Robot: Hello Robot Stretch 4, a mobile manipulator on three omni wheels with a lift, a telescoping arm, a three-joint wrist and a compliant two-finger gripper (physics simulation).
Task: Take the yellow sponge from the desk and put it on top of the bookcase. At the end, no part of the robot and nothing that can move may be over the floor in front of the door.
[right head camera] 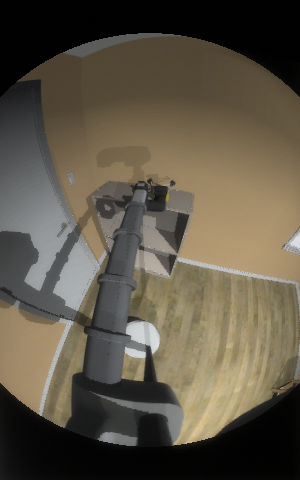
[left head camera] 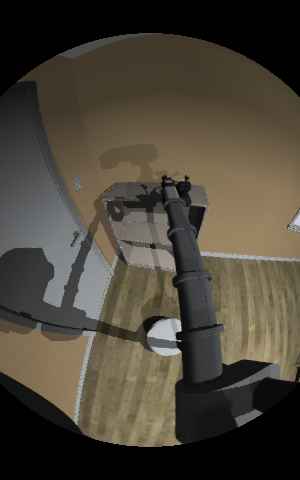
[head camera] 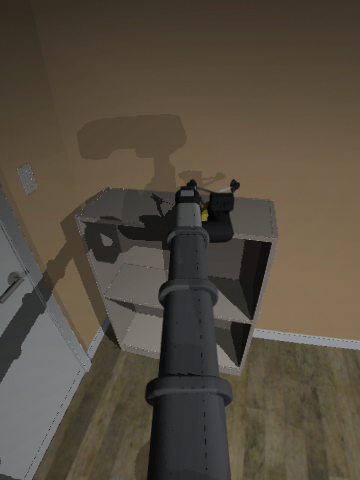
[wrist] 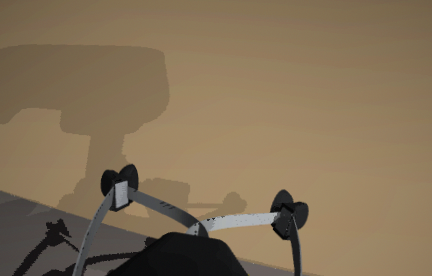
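Where they show: gripper, fingertip midpoint: (right head camera: 160, 180) (left head camera: 174, 176) (head camera: 212, 182) (wrist: 205, 193); robot's base at its link origin: (right head camera: 139, 337) (left head camera: 166, 335).
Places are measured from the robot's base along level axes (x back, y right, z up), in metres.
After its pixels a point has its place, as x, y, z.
Note:
The yellow sponge (head camera: 204, 213) {-0.877, 0.061, 1.070} (right head camera: 167, 197) {-0.881, 0.145, 1.060} shows in small part on top of the bookcase (head camera: 257, 215) {-0.920, 0.271, 1.032} (left head camera: 199, 195) {-0.885, 0.279, 1.032} (right head camera: 183, 200) {-0.907, 0.266, 1.032} (wrist: 107, 237) {-1.090, -0.056, 1.032}; the wrist and gripper body hide most of it. It does not show in the left head view or in the wrist view. My gripper (head camera: 213, 185) {-0.924, 0.092, 1.170} (left head camera: 176, 178) {-0.924, 0.092, 1.170} (right head camera: 161, 182) {-0.924, 0.092, 1.170} (wrist: 205, 193) {-0.924, 0.092, 1.170} is open, its fingertips wide apart with no thing between them. It is above the bookcase top, near the back wall, beyond the sponge. Exactly how the sponge lies is hidden.
The door (head camera: 35, 390) {-0.500, -0.734, 0.358} (left head camera: 40, 175) {-0.706, -0.691, 1.420} (right head camera: 30, 180) {-0.639, -0.705, 1.369} with its handle is left of the bookcase. My telescoping arm (head camera: 189, 340) {-0.247, 0.002, 1.276} (left head camera: 197, 305) {-0.133, -0.003, 1.279} (right head camera: 111, 305) {-0.139, 0.007, 1.279} reaches over the floor to the bookcase. A white round object (left head camera: 162, 336) {-0.007, -0.049, 0.187} (right head camera: 151, 336) {-0.038, 0.121, 0.186} is low down near the arm. The wall stands behind the bookcase.

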